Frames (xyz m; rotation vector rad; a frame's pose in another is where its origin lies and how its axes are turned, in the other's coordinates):
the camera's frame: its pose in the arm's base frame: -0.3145 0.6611 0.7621 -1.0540 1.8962 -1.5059
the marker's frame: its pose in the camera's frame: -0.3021 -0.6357 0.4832 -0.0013 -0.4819 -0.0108
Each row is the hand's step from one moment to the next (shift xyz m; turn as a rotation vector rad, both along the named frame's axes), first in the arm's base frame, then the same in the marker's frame.
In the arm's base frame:
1: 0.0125 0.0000 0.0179 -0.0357 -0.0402 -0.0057
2: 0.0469 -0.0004 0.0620 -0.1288 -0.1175 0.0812
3: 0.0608 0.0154 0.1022 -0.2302 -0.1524 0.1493
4: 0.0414 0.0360 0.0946 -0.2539 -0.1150 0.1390
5: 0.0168 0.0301 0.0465 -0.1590 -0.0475 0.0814
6: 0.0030 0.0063 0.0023 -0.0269 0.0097 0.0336
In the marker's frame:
1: -0.0026 -0.0205 0.0069 0.0454 0.0118 -0.0269
2: -0.0093 -0.0722 0.0274 0.1323 -0.0528 -0.1293
3: -0.0286 -0.1132 0.0273 0.1794 -0.0936 -0.2399
4: -0.0457 -0.0990 0.0082 0.1465 -0.0743 -0.2646
5: -0.0342 -0.0467 -0.0010 0.0677 -0.0391 -0.1675
6: -0.0068 -0.0025 0.0014 -0.0069 -0.0242 -0.0362

